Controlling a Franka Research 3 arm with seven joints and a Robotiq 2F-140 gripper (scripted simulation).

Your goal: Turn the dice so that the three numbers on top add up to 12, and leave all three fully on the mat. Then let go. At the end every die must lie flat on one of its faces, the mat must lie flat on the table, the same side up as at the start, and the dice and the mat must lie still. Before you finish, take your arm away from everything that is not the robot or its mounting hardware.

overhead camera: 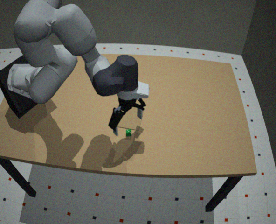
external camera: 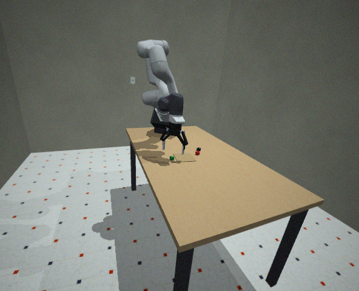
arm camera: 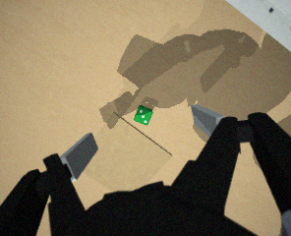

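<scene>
Right now the green die is 1 cm to the right of my hand and 6 cm below it. The rest, counted from my hand: tan mat 3 cm ahead, 9 cm to the left, 7 cm below; black die 2 cm ahead, 29 cm to the left, 6 cm below; red die 6 cm ahead, 22 cm to the left, 6 cm below.
</scene>
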